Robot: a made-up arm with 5 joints.
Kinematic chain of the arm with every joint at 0, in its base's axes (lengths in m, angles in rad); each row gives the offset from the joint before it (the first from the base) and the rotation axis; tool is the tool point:
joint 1: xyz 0 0 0.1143 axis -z
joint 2: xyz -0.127 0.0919 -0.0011 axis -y
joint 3: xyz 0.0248 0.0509 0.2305 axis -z
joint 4: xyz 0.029 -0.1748 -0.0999 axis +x
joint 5: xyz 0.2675 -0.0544 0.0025 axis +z
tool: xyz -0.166 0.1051 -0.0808
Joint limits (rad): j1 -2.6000..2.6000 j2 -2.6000..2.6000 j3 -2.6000..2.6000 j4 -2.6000..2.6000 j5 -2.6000..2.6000
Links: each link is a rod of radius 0.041 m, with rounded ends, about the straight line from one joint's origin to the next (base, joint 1, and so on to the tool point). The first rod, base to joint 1, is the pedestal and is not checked.
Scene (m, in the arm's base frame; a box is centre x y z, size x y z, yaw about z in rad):
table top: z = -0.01
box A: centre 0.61 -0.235 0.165 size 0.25 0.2 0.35 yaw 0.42
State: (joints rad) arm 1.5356 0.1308 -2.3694 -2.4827 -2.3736
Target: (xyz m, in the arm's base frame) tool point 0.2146 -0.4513 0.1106
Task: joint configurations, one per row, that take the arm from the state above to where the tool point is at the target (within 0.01 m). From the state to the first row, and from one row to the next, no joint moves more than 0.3 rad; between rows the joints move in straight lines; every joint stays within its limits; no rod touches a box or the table.
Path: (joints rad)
1: 1.5486 0.4037 -2.0798 -2.5120 -2.2089
2: 1.5616 0.6766 -1.7901 -2.5414 -2.0442
3: 1.5746 0.9495 -1.5005 -2.5707 -1.8795
4: 1.5876 1.2224 -1.2109 -2.6000 -1.7148
5: 1.6523 0.9399 -1.1939 -2.5354 -1.6636
6: 1.7170 0.6573 -1.1769 -2.4709 -1.6124
7: 1.7818 0.3748 -1.1599 -2.4063 -1.5612
8: 1.8465 0.0922 -1.1429 -2.3417 -1.5100
9: 1.9112 -0.1903 -1.1259 -2.2771 -1.4588

